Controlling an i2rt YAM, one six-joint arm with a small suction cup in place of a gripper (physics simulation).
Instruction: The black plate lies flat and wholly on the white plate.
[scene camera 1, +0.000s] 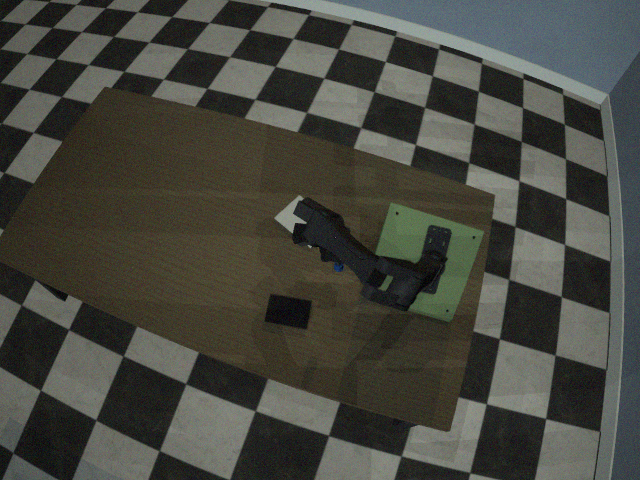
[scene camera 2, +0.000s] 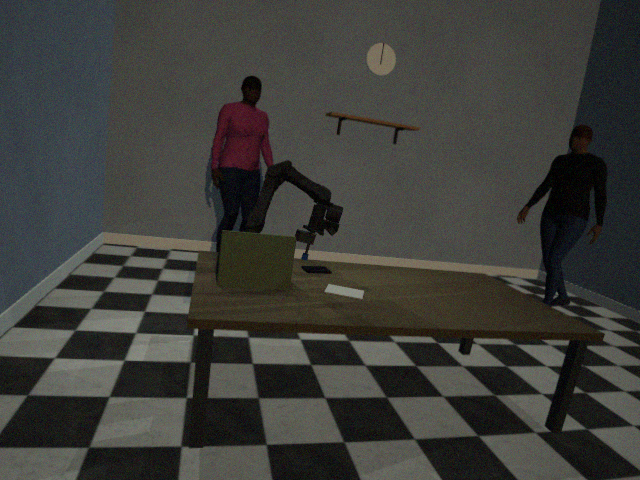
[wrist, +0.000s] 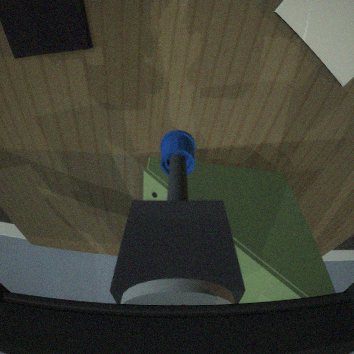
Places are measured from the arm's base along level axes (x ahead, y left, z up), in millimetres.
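Where they show: hand at its tool point: (scene camera 1: 339, 267) (scene camera 2: 304, 259) (wrist: 177, 146); arm's base at its link origin: (scene camera 1: 432, 259) (scene camera 2: 250, 248).
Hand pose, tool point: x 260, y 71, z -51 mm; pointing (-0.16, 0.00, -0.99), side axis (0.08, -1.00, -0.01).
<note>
Things, the pixels of their centre, and the offset from my tool point. Level surfaces: height alone.
- black plate at the middle of its body: (scene camera 1: 288, 311) (scene camera 2: 316, 269) 114 mm ahead, 141 mm left, 85 mm down
- white plate at the middle of its body: (scene camera 1: 304, 221) (scene camera 2: 344, 291) 145 mm ahead, 171 mm right, 87 mm down
- wooden table at its surface level: 90 mm down
The black plate (scene camera 1: 288, 311) (scene camera 2: 316, 269) (wrist: 47, 25) lies flat on the table, apart from the white plate. The white plate (scene camera 1: 287, 215) (scene camera 2: 344, 291) (wrist: 325, 37) also lies flat on the table; the arm covers part of it in scene camera 1. My gripper, a blue suction cup (scene camera 1: 338, 267) (scene camera 2: 305, 256) (wrist: 178, 145), hangs above the table with nothing on it. In the wrist view the black plate is at the upper left of the cup and the white plate at the upper right, both cut off by the view's edge.
A green board (scene camera 1: 408, 222) (scene camera 2: 255, 260) (wrist: 260, 220) is at the arm's base; in scene camera 2 it shows as an upright panel. The wooden table (scene camera 1: 170, 206) (scene camera 2: 439, 299) carries both plates. Two people (scene camera 2: 241, 136) (scene camera 2: 573, 191) stand beyond the table.
</note>
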